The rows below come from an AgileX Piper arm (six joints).
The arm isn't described. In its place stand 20 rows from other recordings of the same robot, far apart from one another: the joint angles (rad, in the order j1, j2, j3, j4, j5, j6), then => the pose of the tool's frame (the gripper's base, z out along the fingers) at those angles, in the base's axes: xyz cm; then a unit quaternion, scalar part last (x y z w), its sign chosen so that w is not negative.
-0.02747 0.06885 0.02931 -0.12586 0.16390 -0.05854 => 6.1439 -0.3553 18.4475 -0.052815 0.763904 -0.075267 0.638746
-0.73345 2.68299 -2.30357 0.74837 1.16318 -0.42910 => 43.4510 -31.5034 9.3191 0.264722 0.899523 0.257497 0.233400
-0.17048 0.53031 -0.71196 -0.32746 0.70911 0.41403 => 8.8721 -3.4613 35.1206 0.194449 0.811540 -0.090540 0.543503
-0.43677 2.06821 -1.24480 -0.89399 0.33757 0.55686 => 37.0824 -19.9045 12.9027 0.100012 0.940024 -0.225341 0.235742
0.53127 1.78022 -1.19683 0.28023 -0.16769 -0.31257 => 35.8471 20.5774 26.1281 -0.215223 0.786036 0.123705 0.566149
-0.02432 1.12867 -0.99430 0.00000 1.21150 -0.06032 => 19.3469 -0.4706 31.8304 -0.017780 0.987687 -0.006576 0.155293
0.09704 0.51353 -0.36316 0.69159 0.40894 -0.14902 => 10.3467 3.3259 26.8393 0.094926 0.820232 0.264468 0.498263
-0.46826 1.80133 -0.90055 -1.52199 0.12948 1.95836 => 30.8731 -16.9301 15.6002 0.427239 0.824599 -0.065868 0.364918
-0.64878 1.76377 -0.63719 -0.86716 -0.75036 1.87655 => 27.2752 -14.7443 15.0690 0.566483 0.618542 0.350072 0.417076
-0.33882 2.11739 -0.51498 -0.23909 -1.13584 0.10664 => 28.7408 -8.0563 6.1212 0.081782 0.824132 -0.003612 0.560450
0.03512 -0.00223 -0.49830 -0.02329 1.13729 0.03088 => -0.8342 -0.2217 27.0805 -0.000952 0.872382 0.004520 0.488802
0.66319 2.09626 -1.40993 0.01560 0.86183 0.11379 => 31.8110 24.9884 13.4240 -0.266273 0.962313 0.026521 0.048456
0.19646 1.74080 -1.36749 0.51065 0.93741 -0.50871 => 35.2169 10.6643 26.8531 -0.223933 0.933103 0.197589 0.200328
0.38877 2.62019 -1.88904 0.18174 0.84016 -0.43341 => 44.5452 19.5702 0.7455 -0.344810 0.935053 0.069162 0.044707
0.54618 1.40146 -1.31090 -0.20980 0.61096 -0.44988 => 27.5383 15.4672 37.7705 -0.464379 0.752505 -0.070661 0.461624
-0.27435 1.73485 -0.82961 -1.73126 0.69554 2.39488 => 29.8454 -14.3799 18.2719 0.496437 0.706181 -0.230340 0.449225
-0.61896 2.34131 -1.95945 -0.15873 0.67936 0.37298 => 41.9982 -31.0266 17.2375 0.414454 0.859083 -0.101199 0.282777
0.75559 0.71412 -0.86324 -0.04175 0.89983 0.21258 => 9.0986 8.1630 36.1237 -0.245340 0.864533 0.185874 0.397292
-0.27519 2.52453 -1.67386 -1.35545 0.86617 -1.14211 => 44.4846 -19.5979 4.5962 0.708234 -0.530234 0.338548 0.320379
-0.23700 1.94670 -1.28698 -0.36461 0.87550 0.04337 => 35.9545 -11.2477 16.7688 0.030824 0.986951 -0.151223 0.045932
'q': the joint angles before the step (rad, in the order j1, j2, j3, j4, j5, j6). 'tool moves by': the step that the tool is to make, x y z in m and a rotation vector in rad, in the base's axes. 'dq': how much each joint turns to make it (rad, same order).
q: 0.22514 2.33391 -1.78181 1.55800 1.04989 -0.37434
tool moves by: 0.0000 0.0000 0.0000 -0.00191 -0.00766 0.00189
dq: 0.00000 0.00000 0.00000 0.00000 0.00000 -0.00812
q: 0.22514 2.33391 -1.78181 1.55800 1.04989 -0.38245
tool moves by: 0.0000 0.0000 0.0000 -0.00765 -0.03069 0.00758
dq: 0.00000 0.00000 0.00000 0.00000 0.00000 -0.03252
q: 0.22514 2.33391 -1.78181 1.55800 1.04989 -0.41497
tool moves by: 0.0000 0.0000 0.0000 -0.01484 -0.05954 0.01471
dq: 0.00000 0.00000 0.00000 -0.00001 0.00000 -0.06310
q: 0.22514 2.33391 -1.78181 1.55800 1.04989 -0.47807
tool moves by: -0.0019 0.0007 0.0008 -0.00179 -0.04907 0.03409
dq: 0.00008 0.00018 -0.00014 0.00005 0.02411 -0.05471
